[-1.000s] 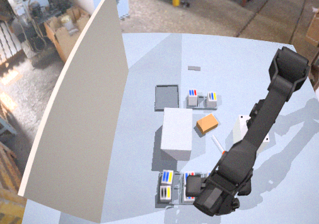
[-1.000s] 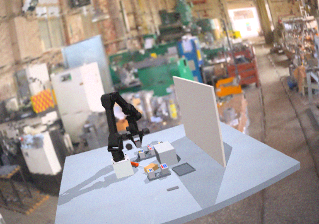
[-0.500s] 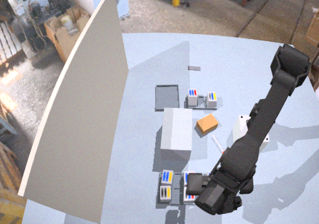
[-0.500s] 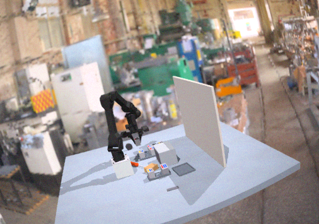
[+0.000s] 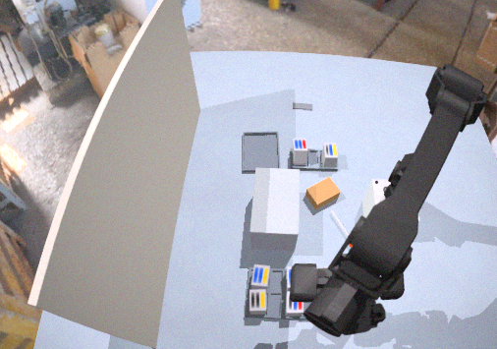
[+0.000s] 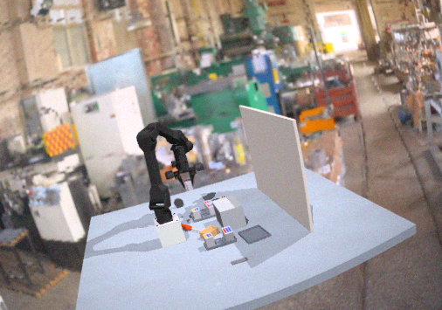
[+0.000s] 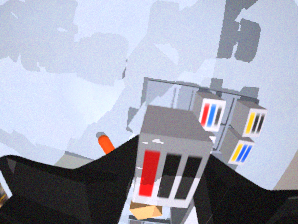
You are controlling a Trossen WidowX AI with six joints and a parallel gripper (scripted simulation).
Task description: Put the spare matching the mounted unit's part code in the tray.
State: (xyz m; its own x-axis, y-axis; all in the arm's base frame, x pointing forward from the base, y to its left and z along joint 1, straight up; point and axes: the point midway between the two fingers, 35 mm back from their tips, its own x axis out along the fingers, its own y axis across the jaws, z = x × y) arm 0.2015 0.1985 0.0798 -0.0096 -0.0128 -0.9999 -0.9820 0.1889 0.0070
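My gripper tip is 450 mm to the left of the dark grey tray, 150 mm above it and 90 mm short of it. The rest, counted from my gripper tip: black tape roll (190 mm to the left, 120 mm below, 20 mm behind); then grey spare block (20 mm above); then mounted unit (230 mm to the right, 100 mm below, 80 mm ahead).
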